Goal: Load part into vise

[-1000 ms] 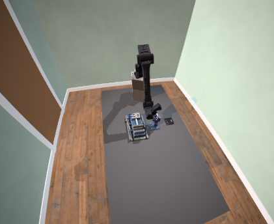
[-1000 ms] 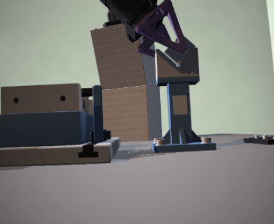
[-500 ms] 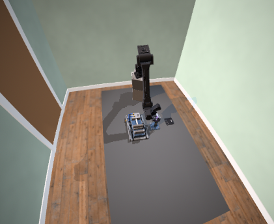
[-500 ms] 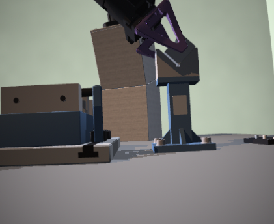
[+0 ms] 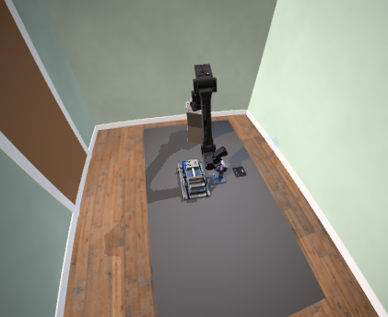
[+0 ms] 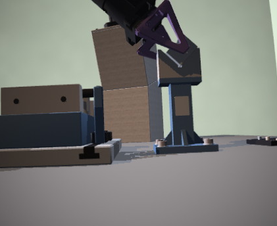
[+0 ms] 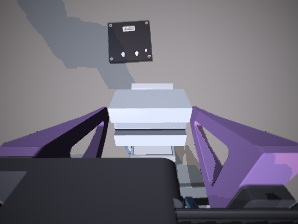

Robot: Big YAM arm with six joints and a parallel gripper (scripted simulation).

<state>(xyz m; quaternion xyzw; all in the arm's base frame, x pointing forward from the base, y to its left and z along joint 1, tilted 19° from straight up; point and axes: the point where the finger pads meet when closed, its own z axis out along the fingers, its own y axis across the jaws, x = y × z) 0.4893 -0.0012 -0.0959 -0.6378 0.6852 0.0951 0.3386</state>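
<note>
The part lies right at my hand. The rest, counted from my hand: dark work stop rod 160 mm to the right, 70 mm below, 30 mm ahead; then moving jaw 200 mm to the right, 80 mm below, 10 mm behind; then air cylinder rod 190 mm to the right, 80 mm below, 60 mm behind.
</note>
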